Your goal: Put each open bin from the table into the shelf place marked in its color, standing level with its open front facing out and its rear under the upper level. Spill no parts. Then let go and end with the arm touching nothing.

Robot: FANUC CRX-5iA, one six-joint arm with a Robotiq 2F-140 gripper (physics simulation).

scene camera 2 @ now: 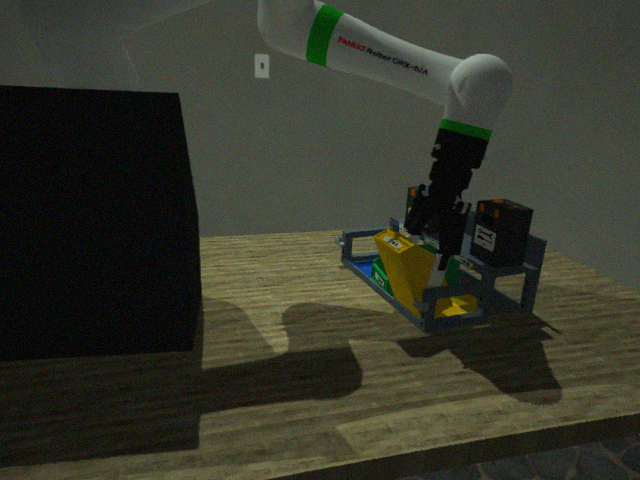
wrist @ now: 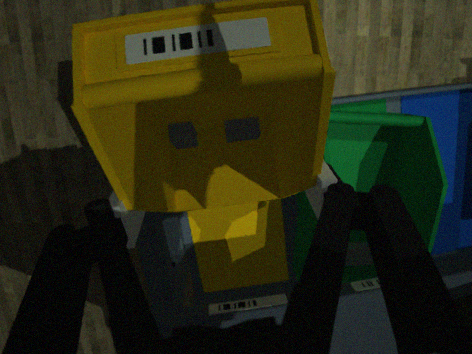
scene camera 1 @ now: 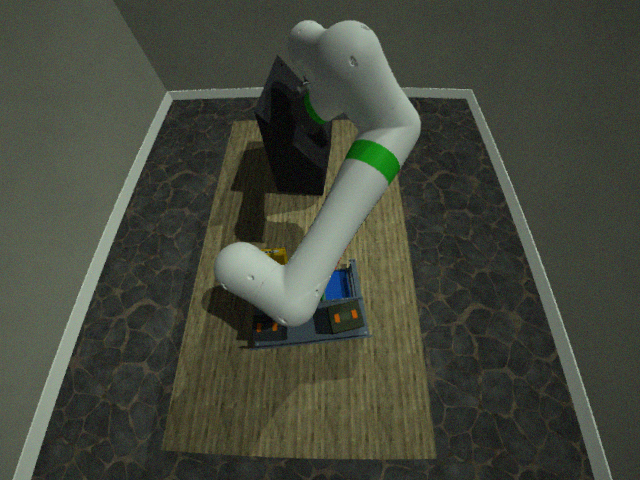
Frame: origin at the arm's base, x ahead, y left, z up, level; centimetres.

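Seen in the pictures: gripper, fingertip midpoint: (wrist: 220, 160); arm's base, link origin: (scene camera 2: 88, 170) (scene camera 1: 304, 116).
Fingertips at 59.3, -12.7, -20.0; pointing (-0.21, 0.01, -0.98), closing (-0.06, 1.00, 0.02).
Pixels of each thing's middle, then the offset from my fingertips to it, as dx, dy, dz. "*": a spot on its surface instead. Level surfaces: height alone.
- yellow bin, body centre: (wrist: 217, 143) (scene camera 2: 413, 270) (scene camera 1: 274, 272) -1.3, -0.1, +0.9
- green bin, body centre: (wrist: 362, 208) (scene camera 2: 414, 268) +6.6, +12.6, -4.6
- yellow end, surface spot: (scene camera 2: 501, 232) * +15.4, -3.5, +8.9
- blue end, surface spot: (scene camera 2: 412, 198) * +11.7, +25.7, +8.3
- table, surface height: dz -8.9
A yellow bin (scene camera 1: 276, 254) (scene camera 2: 413, 268) (wrist: 210, 185) is tipped steeply, its barcoded end high. Two small grey parts (wrist: 182, 135) (wrist: 242, 129) show inside it. My gripper (scene camera 2: 426, 253) (wrist: 220, 160) is shut on the yellow bin, one finger on each side; the arm hides it in scene camera 1. The bin is at the front of the blue-grey shelf (scene camera 1: 302, 330) (scene camera 2: 485, 297) (wrist: 370, 320), by its yellow place (scene camera 2: 457, 305) (wrist: 240, 275). Whether it touches the shelf is unclear. A green bin (scene camera 2: 379, 273) (wrist: 390, 165) is in the middle place, partly hidden. The blue place (scene camera 1: 338, 284) (wrist: 435, 115) is beside it.
Two dark boxes with orange marks stand on the shelf's upper level, one at the yellow end (scene camera 1: 266, 330) (scene camera 2: 501, 232) and one at the blue end (scene camera 1: 346, 316) (scene camera 2: 412, 198). A large dark block (scene camera 1: 297, 160) (scene camera 2: 93, 222) stands on the table (scene camera 1: 310, 408) (scene camera 2: 258, 289) away from the shelf.
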